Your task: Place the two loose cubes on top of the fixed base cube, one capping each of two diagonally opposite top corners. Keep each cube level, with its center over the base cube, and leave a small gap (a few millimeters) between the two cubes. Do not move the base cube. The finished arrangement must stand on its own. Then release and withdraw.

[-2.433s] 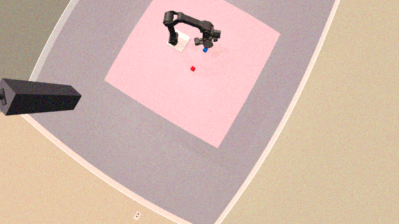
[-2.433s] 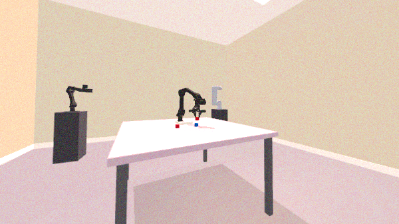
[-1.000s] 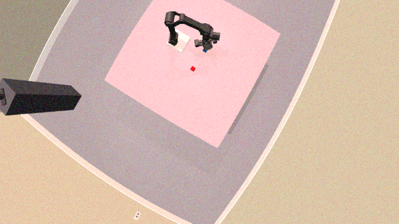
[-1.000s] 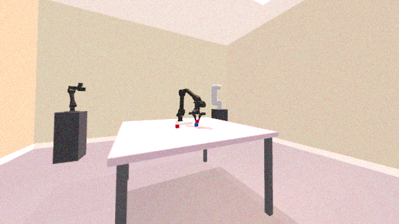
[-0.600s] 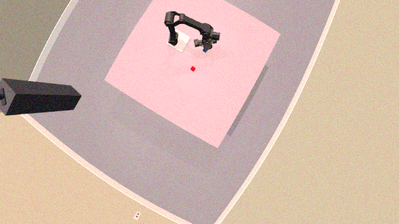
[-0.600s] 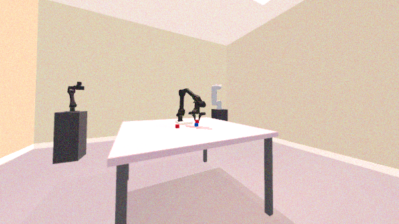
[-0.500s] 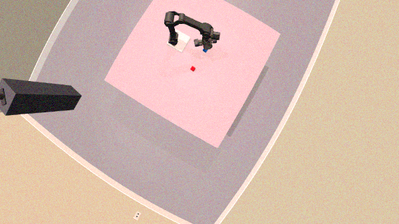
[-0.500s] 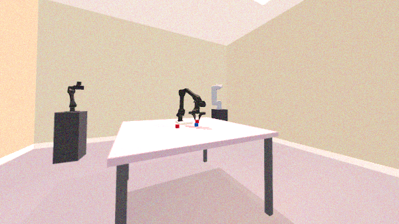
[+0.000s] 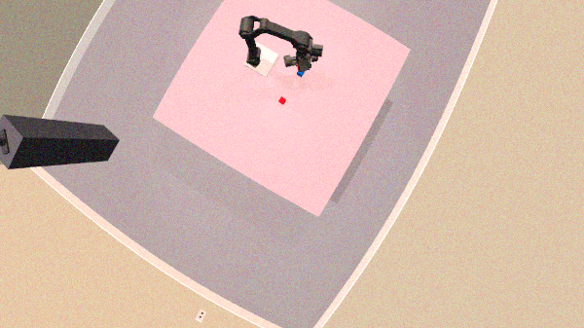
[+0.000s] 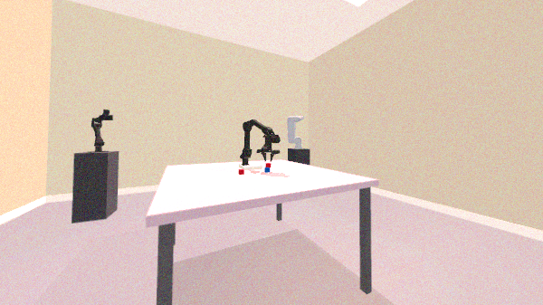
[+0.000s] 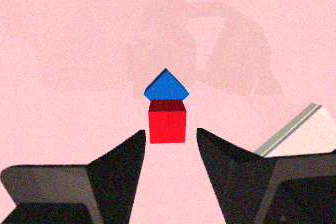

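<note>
Now: the blue cube 6 cm below my gripper tip, 2 cm ahead of it and 1 cm to the right of it.
</note>
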